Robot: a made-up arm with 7 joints. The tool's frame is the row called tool.
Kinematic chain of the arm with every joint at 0, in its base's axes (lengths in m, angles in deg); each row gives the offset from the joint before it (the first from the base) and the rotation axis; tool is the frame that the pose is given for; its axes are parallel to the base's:
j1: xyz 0 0 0.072 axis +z
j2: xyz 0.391 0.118 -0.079 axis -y
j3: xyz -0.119 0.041 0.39 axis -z
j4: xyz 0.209 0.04 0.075 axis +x
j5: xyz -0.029 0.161 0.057 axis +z
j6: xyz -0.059 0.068 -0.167 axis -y
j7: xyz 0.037 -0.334 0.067 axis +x
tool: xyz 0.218 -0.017 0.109
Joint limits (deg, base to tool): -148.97..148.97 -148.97..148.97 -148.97..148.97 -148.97..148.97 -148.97..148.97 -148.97..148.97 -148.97..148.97
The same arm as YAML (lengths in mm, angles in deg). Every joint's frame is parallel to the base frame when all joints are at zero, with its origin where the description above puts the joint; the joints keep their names.
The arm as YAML. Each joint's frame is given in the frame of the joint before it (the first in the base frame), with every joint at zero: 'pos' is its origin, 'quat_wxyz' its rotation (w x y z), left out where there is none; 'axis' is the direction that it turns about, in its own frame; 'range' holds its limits. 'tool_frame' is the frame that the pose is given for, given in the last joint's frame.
length_unit: mm
angle_unit: deg
joints:
  - joint: j1
    pos: [0.0, 0.0, 72.0]
    axis: [0.0, 0.0, 1.0]
    range: [-148.97, 148.97]
  - joint: j2
    pos: [391.0, 118.0, -79.0]
    axis: [0.0, -1.0, 0.0]
    range: [-148.97, 148.97]
  - joint: j3
    pos: [-119.0, 41.0, 390.0]
    axis: [0.0, 0.0, -1.0]
    range: [-148.97, 148.97]
  - joint: j4
    pos: [209.0, 40.0, 75.0]
    axis: [1.0, 0.0, 0.0]
    range: [-148.97, 148.97]
  - joint: j5
    pos: [-29.0, 161.0, 57.0]
    axis: [0.0, 0.0, 1.0]
    range: [-148.97, 148.97]
  - joint: j6
    pos: [-59.0, 68.0, -167.0]
    axis: [0.0, -1.0, 0.0]
    range: [-148.97, 148.97]
  - joint: j7
    pos: [37.0, -334.0, 67.0]
    axis: [1.0, 0.0, 0.0]
    range: [-148.97, 148.97]
tool_frame:
  pos: [218.0, -17.0, 109.0]

